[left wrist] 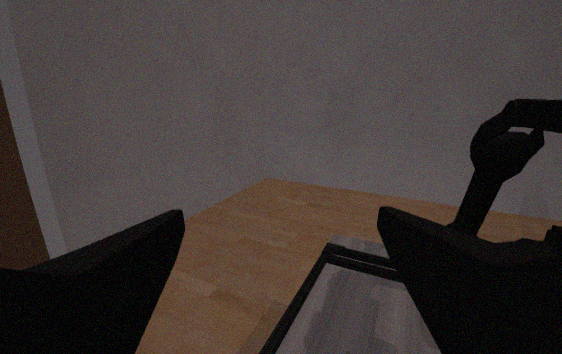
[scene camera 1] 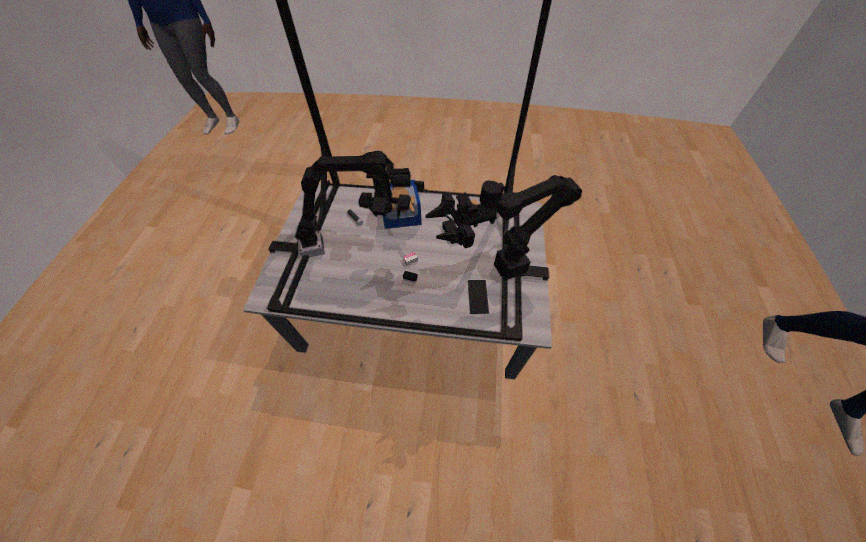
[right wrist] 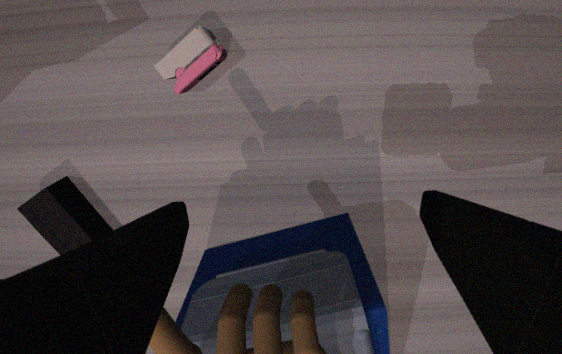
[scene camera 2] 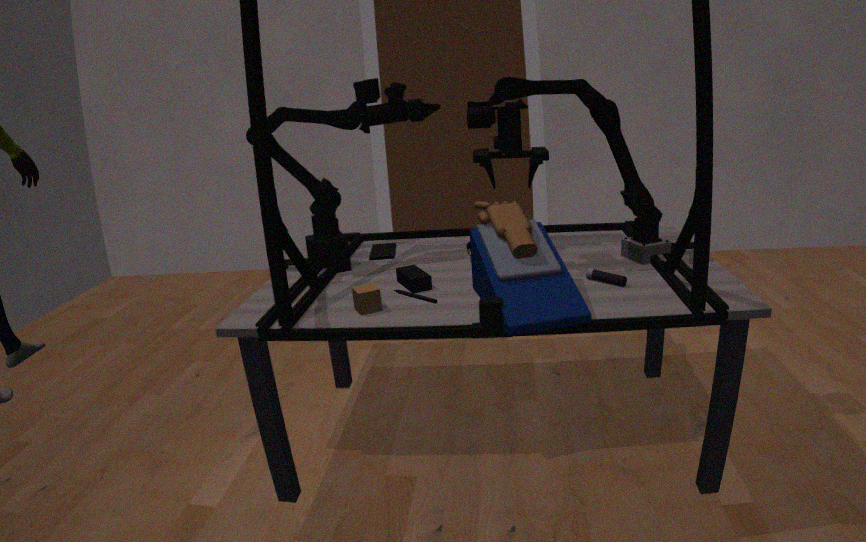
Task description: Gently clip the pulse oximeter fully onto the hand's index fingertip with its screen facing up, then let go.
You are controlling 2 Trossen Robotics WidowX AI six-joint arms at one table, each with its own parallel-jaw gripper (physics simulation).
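Where they show: left gripper, between the fingertips: (left wrist: 282,218) (scene camera 1: 430,226) (scene camera 2: 433,106); right gripper, between the fingertips: (scene camera 1: 387,217) (right wrist: 304,208) (scene camera 2: 512,188); left arm's base, origin of its link: (scene camera 1: 513,256) (scene camera 2: 325,236); right arm's base, origin of its link: (scene camera 1: 309,241) (scene camera 2: 646,240).
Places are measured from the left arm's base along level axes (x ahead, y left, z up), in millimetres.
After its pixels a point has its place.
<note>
The pulse oximeter (scene camera 1: 410,258) {x 374, y -190, z -64 mm} (right wrist: 200,69) {x 377, y -211, z -63 mm}, white with a pink side, lies on the table in front of the blue wedge. Its screen does not show in the right wrist view. The tan hand (scene camera 2: 510,223) {x 315, y -460, z 68 mm} rests on the wedge's grey pad; three fingertips (right wrist: 270,310) show in the right wrist view, and another finger (right wrist: 172,334) is partly hidden by a gripper finger. My right gripper (scene camera 1: 384,203) {x 423, y -289, z 111 mm} (scene camera 2: 511,185) {x 423, y -289, z 111 mm} (right wrist: 304,208) {x 423, y -289, z 111 mm} is open, empty, pointing down above the hand. My left gripper (scene camera 1: 433,226) {x 350, y 0, z 325 mm} (scene camera 2: 438,107) {x 350, y 0, z 325 mm} (left wrist: 282,218) {x 350, y 0, z 325 mm} is open, empty, raised and level, away from the oximeter.
The blue wedge (scene camera 1: 402,221) {x 341, y -393, z -54 mm} (scene camera 2: 542,313) {x 263, y -661, z -64 mm} (right wrist: 300,234) {x 369, y -400, z -70 mm} stands near one table edge. A black box (scene camera 2: 413,278) {x 130, y -322, z -60 mm} (right wrist: 62,215) {x 166, y -249, z -60 mm}, a pen (scene camera 2: 415,295) {x 117, y -360, z -88 mm} and a wooden cube (scene camera 2: 367,299) {x -4, y -392, z -62 mm} lie beside it. A flashlight (scene camera 1: 354,217) {x 538, y -519, z -71 mm} (scene camera 2: 606,277) {x 525, y -539, z -77 mm}, a small black block (scene camera 1: 410,276) {x 404, y -105, z -64 mm} and a flat dark pad (scene camera 1: 477,297) {x 187, y 74, z -87 mm} (scene camera 2: 383,250) {x 180, y 61, z -87 mm} also lie on the table.
</note>
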